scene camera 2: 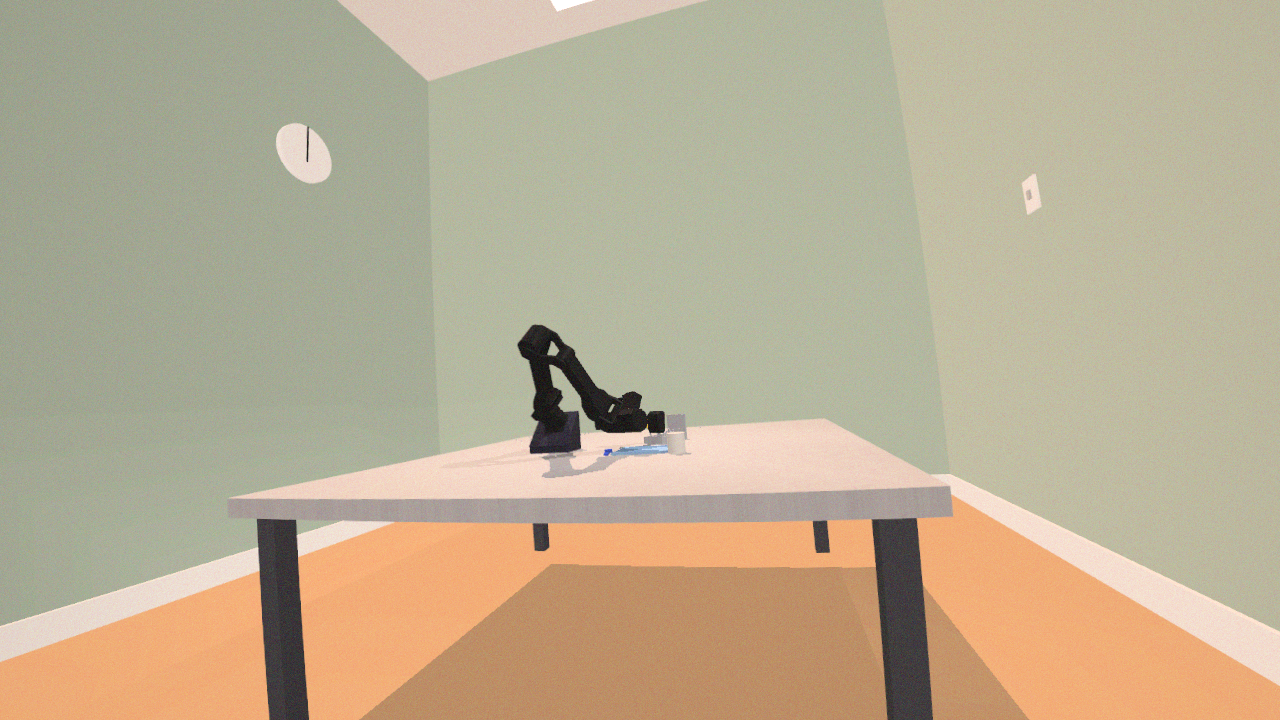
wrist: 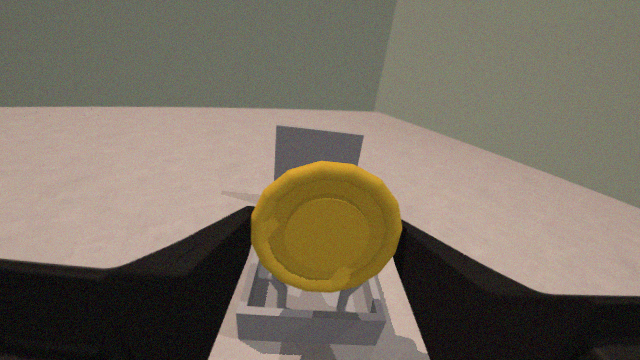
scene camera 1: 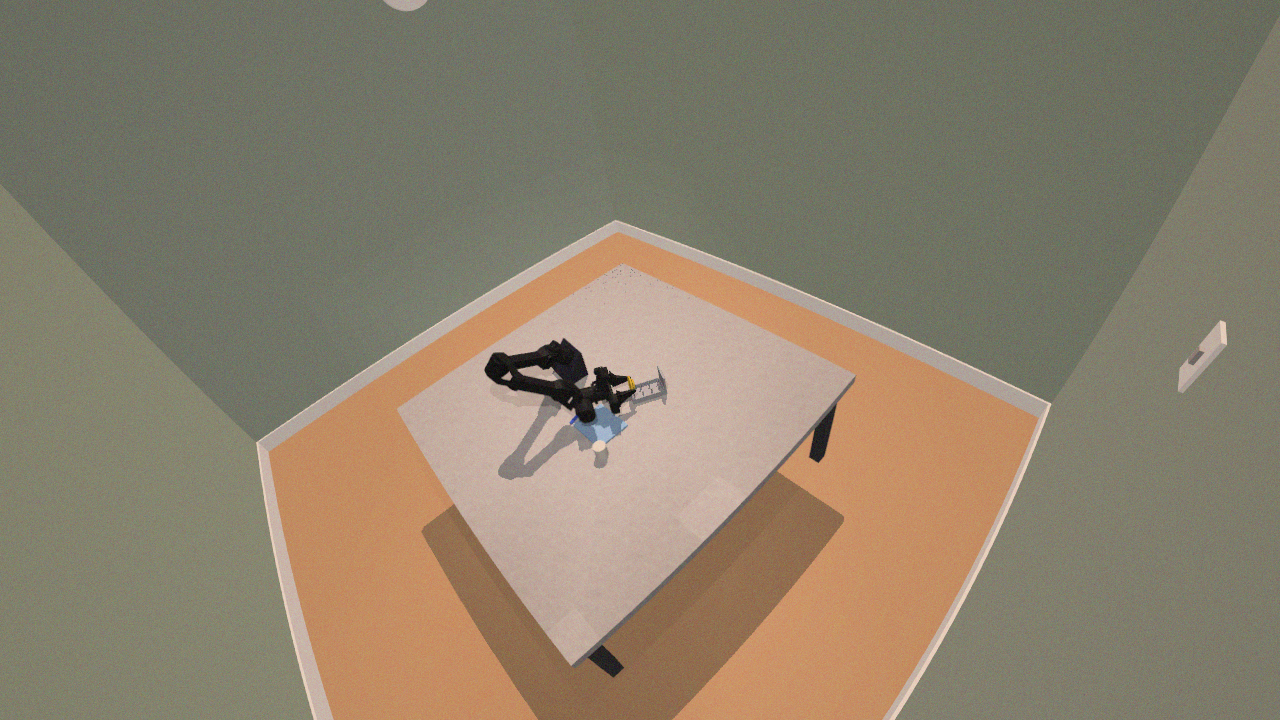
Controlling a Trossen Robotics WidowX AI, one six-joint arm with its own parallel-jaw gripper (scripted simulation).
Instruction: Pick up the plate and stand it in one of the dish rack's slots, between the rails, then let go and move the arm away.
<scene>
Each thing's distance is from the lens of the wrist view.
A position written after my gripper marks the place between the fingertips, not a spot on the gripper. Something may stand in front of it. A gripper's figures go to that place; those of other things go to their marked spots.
my gripper [wrist: 324, 221]: 0.11 m
yellow plate [wrist: 327, 226]: 0.10 m
</scene>
